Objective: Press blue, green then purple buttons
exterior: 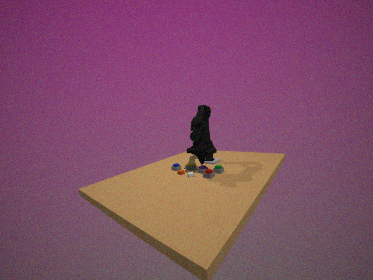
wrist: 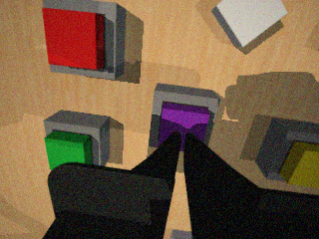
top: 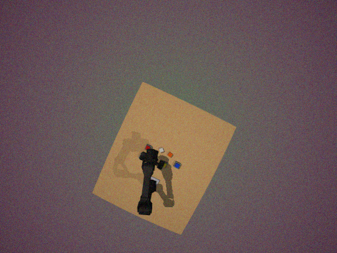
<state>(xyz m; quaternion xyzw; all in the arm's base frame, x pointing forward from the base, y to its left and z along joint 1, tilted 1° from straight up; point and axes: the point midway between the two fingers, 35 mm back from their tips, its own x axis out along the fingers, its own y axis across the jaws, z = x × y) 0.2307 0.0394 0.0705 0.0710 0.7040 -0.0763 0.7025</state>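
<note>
Now: the purple button 2 cm below my gripper tip. Also, from my gripper tip: red button 6 cm to the left, 6 cm ahead, 2 cm below; white block 7 cm ahead, 5 cm to the right, 4 cm below; green button 9 cm to the left, 2 cm below, 2 cm behind.
</note>
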